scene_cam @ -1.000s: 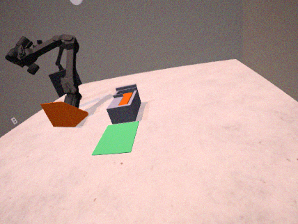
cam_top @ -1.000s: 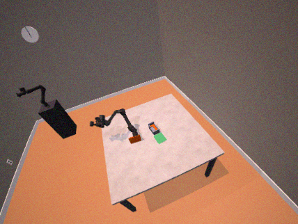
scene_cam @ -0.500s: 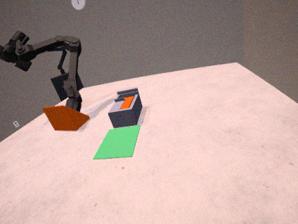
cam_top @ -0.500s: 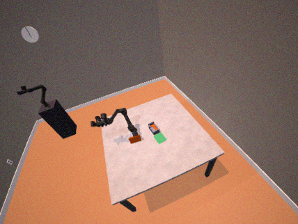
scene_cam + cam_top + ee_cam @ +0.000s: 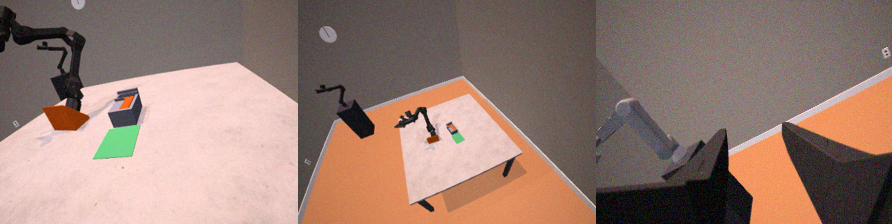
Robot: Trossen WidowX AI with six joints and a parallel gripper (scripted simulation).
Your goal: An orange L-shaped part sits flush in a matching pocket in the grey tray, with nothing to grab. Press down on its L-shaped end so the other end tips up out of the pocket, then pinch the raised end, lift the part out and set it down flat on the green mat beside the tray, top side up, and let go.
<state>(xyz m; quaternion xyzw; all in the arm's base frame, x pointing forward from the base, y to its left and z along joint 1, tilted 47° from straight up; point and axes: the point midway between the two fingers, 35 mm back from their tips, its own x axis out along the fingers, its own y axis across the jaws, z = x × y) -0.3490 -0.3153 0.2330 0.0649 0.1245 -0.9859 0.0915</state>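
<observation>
The orange L-shaped part is 60 cm ahead of my gripper tip, 43 cm below it and 7 cm to the left of it. Round my gripper tip: green mat 62 cm ahead, 49 cm below, 9 cm to the right.
</observation>
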